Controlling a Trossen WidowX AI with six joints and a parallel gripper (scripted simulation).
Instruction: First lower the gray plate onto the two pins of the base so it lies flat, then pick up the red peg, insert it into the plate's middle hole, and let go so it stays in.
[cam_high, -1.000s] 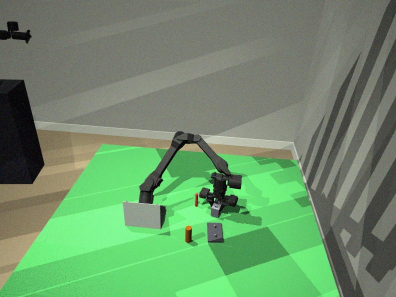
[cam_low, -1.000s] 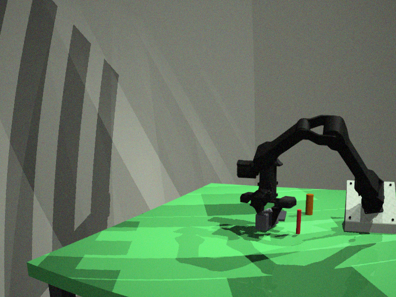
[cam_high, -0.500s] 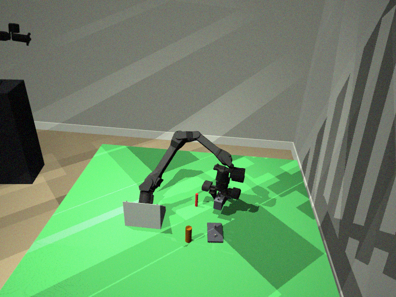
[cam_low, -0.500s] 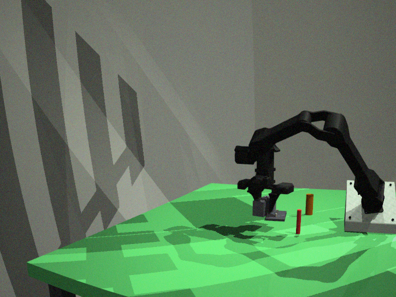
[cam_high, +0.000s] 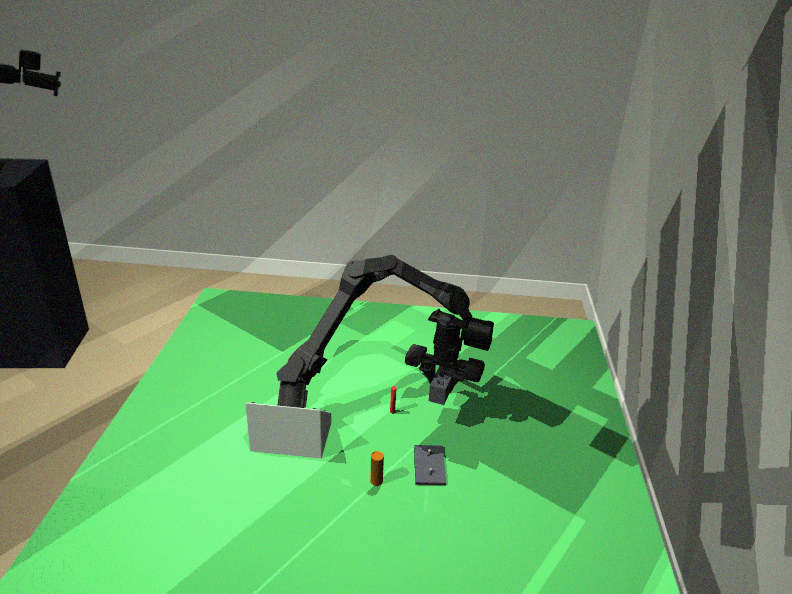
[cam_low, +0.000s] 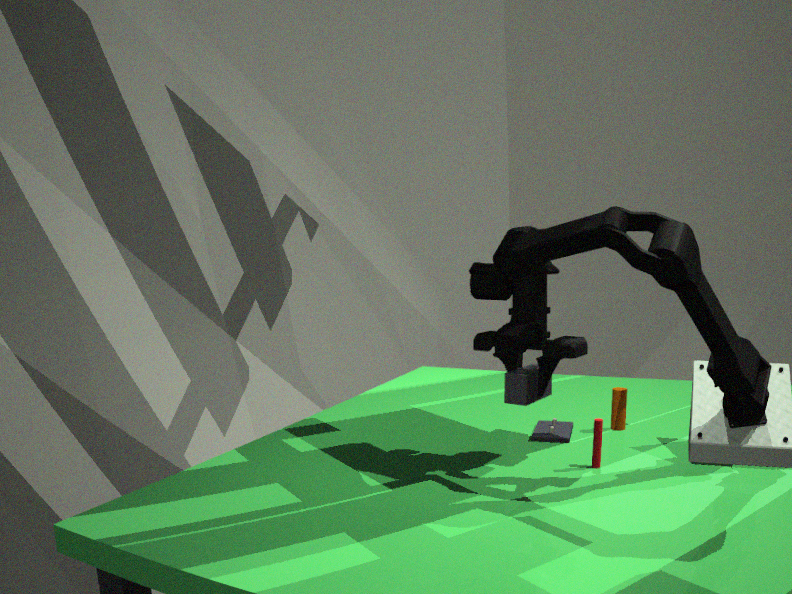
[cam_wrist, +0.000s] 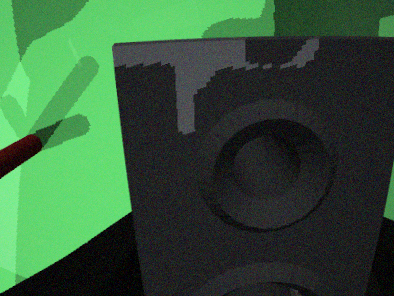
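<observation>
Right now the gray base is 4 cm behind my gripper tip, 15 cm to the right of it and 10 cm below it. From my gripper tip the other things lie so: orange cylinder 17 cm behind, 20 cm to the right, 7 cm below; red peg 12 cm behind, 4 cm to the left, 7 cm below; gray plate 3 cm above.
</observation>
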